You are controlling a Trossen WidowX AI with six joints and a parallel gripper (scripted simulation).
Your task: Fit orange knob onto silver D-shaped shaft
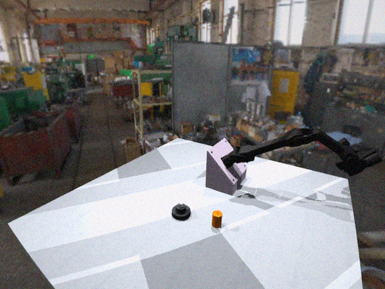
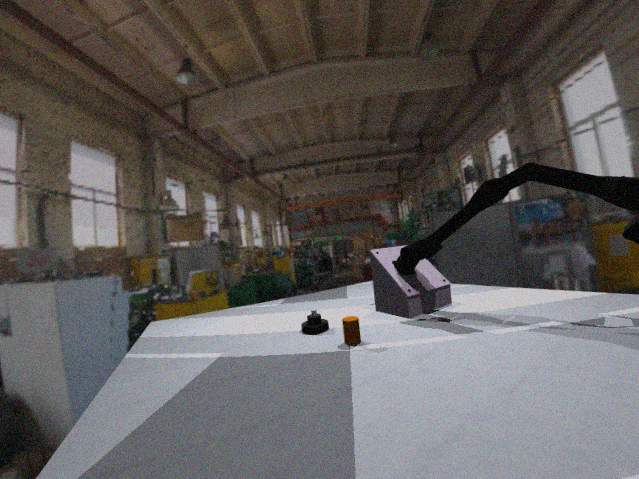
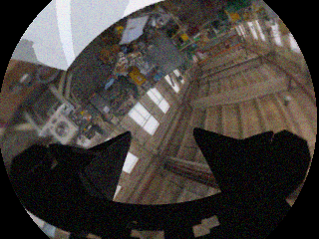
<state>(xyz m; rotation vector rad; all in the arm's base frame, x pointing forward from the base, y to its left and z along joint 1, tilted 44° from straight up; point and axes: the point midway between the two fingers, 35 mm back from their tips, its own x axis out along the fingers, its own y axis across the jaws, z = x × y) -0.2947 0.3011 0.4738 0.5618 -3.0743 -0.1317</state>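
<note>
Right now the orange knob is 63 cm ahead of my gripper tip, 41 cm to the right of it and 22 cm below it. Also, from my gripper tip: round black pedestal: 67 cm ahead, 57 cm to the right, 23 cm below.
</note>
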